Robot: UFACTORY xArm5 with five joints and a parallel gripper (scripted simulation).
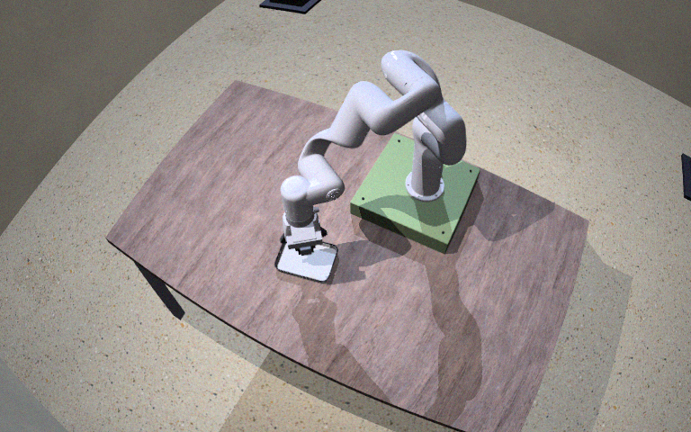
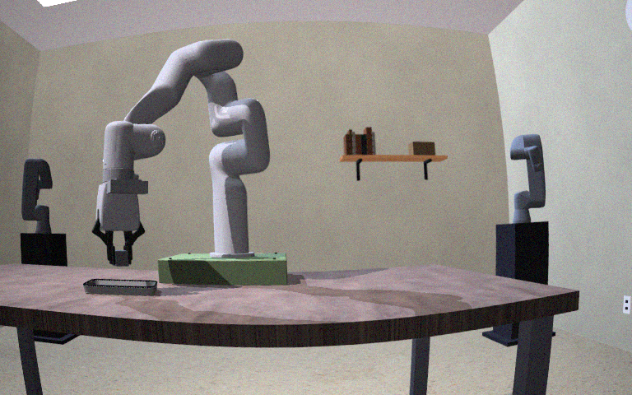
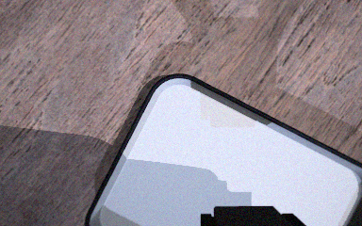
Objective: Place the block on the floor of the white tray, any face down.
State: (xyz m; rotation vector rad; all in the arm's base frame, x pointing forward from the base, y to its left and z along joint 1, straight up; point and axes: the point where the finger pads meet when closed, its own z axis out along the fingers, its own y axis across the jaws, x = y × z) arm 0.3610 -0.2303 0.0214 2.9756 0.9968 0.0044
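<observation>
The white tray is 70 mm below my hand. Also, from my hand: grey block (10 mm below).
</observation>
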